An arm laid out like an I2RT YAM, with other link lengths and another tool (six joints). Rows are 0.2 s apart.
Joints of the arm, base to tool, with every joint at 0 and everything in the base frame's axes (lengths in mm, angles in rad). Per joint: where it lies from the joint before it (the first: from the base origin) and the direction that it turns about. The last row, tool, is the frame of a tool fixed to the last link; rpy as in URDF.
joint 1: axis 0 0 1 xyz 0 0 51.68
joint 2: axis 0 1 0 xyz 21.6 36.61 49.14
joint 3: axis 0 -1 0 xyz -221.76 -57.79 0
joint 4: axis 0 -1 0 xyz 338.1 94.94 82.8
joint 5: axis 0 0 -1 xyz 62.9 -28.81 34.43
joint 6: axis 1 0 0 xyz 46.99 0 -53.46
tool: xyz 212 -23 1 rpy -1.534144 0.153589 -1.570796
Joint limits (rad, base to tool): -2.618..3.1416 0..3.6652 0..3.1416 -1.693..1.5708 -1.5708..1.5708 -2.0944..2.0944
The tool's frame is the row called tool.
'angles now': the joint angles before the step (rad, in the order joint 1, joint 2, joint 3, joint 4, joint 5, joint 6). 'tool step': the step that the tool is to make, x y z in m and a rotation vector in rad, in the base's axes. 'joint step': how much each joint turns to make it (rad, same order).
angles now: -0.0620 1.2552 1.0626 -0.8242 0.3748 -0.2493
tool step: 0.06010 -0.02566 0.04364 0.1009 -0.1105 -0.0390
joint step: -0.1033 0.1839 0.2708 0.0081 -0.1292 0.0115
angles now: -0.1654 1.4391 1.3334 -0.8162 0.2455 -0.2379
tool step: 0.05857 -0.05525 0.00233 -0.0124 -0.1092 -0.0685
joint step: -0.0846 0.1888 0.1331 0.1664 -0.0183 -0.0057
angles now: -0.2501 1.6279 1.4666 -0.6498 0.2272 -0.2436
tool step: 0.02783 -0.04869 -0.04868 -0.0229 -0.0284 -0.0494
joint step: -0.0648 0.1510 -0.0001 0.1896 -0.0008 -0.0214
